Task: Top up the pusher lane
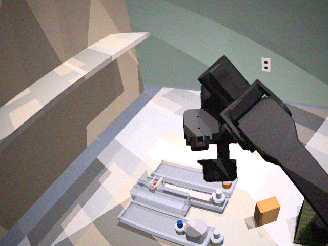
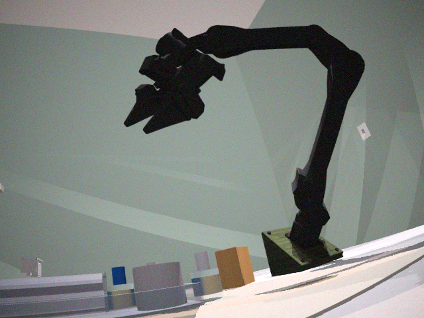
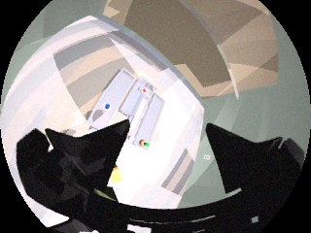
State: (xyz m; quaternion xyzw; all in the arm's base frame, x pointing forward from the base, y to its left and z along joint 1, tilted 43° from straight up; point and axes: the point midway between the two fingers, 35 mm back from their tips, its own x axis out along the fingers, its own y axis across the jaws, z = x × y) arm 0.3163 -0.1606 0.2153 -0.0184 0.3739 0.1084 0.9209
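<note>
The wide grey cylinder lies 270 mm below my gripper tip and 70 mm to the left of it. The rest, counted from my gripper tip: red mark: 230 mm below, 160 mm ahead, 30 mm to the right; sprung lane: 280 mm below, 130 mm ahead, 40 mm to the right; box: 260 mm below, 170 mm behind, 40 mm to the right.
</note>
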